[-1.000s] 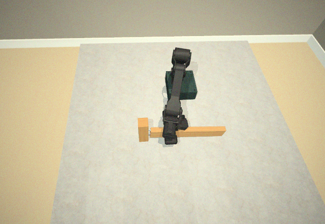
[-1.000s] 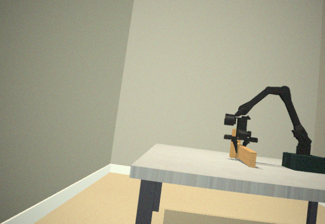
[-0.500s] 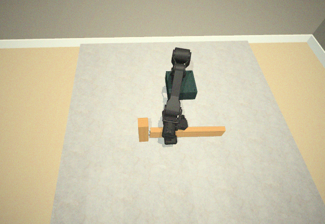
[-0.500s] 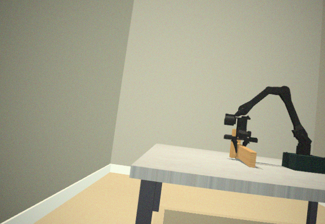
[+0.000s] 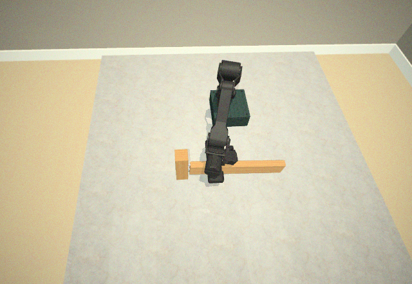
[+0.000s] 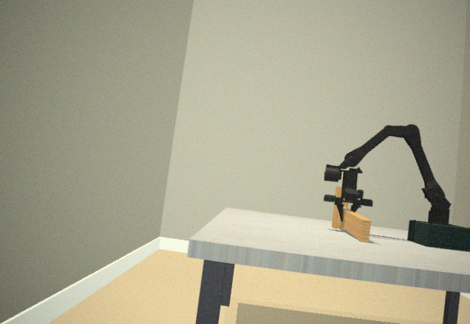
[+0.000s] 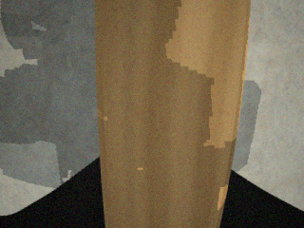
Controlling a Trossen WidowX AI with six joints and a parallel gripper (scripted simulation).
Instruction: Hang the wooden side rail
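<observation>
My gripper tip is now 13 cm to the left of the headboard post, 4 cm below it and 2 cm short of it.
</observation>
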